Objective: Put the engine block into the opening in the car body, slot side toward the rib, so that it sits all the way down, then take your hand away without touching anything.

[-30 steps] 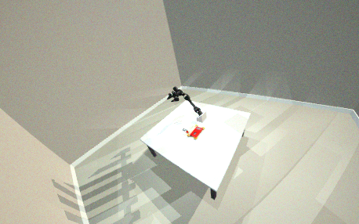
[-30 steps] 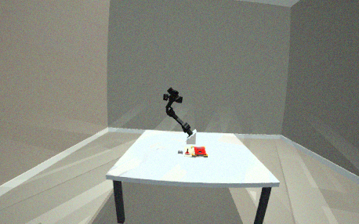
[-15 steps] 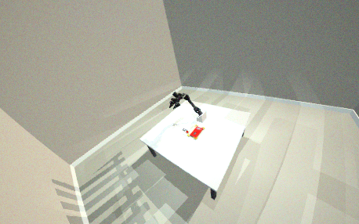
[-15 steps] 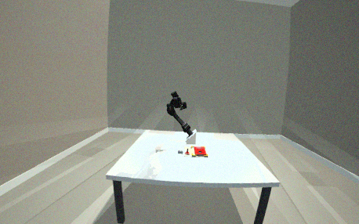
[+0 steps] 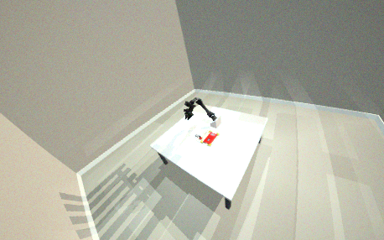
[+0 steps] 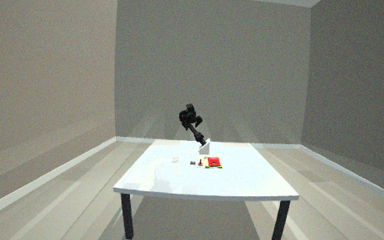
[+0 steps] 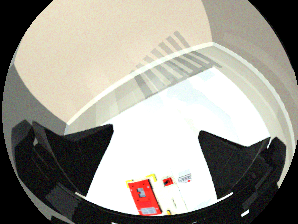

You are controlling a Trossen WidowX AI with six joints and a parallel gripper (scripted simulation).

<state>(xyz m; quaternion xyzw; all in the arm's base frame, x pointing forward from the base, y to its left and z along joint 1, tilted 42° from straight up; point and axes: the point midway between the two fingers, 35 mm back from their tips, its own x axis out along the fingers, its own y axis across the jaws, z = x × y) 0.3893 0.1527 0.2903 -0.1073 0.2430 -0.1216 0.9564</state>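
Now: the grey engine block 34 cm below my gripper tip, 9 cm behind it and 2 cm to the left of it.
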